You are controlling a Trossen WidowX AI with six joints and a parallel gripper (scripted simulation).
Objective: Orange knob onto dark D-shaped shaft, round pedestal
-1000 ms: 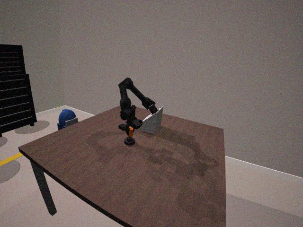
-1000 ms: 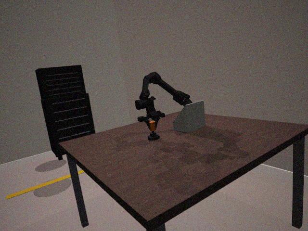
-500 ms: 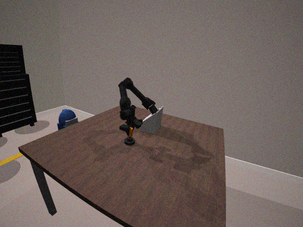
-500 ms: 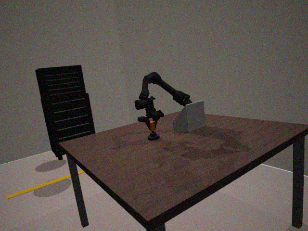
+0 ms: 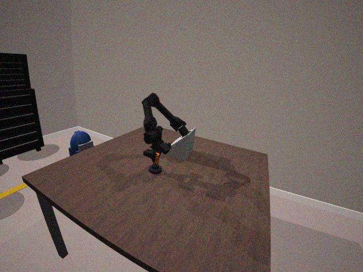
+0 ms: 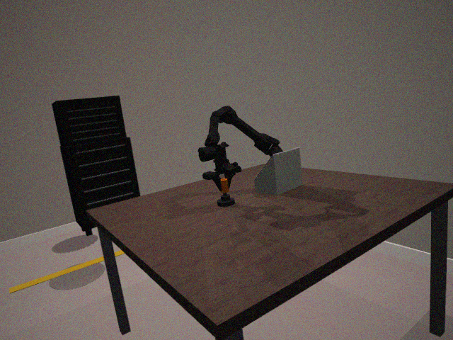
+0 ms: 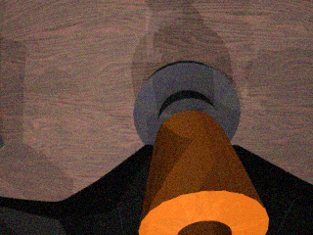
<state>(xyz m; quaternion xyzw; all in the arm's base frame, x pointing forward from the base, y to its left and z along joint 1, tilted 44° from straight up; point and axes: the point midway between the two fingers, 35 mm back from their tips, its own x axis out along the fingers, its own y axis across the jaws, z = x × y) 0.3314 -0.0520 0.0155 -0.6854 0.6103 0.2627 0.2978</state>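
Now: the orange knob 20 mm above my gripper tip. Round my gripper tip: round dark pedestal 40 mm below.
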